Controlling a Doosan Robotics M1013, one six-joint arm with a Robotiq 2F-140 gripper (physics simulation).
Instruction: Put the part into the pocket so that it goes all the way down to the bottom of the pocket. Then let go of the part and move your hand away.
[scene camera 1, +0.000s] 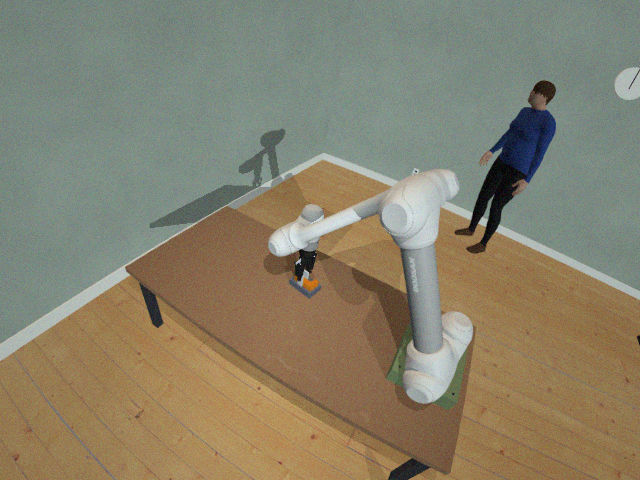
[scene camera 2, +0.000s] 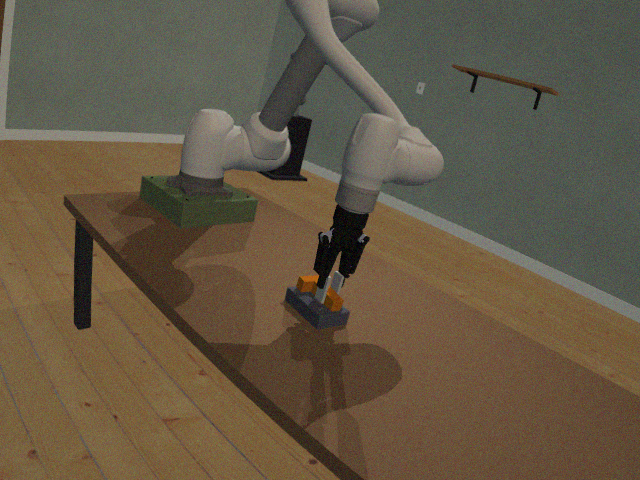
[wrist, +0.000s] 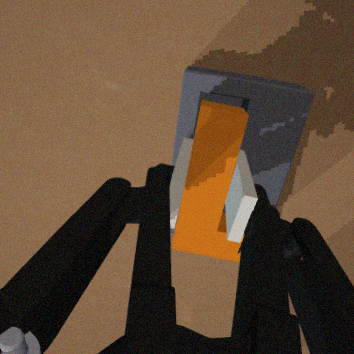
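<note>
The orange part stands up out of the top of a blue-grey block. In the wrist view a strip of the dark pocket shows beyond the part's far end. The part's lower portion is hidden, so its depth in the pocket cannot be told. My gripper points down over the block and is shut on the part's middle, with a light pad on each side. The pads' lower ends are close to the block's top.
The block rests on the brown table. The arm stands on a green base at one table end. A person stands on the floor past the table. A wooden shelf is on the wall.
</note>
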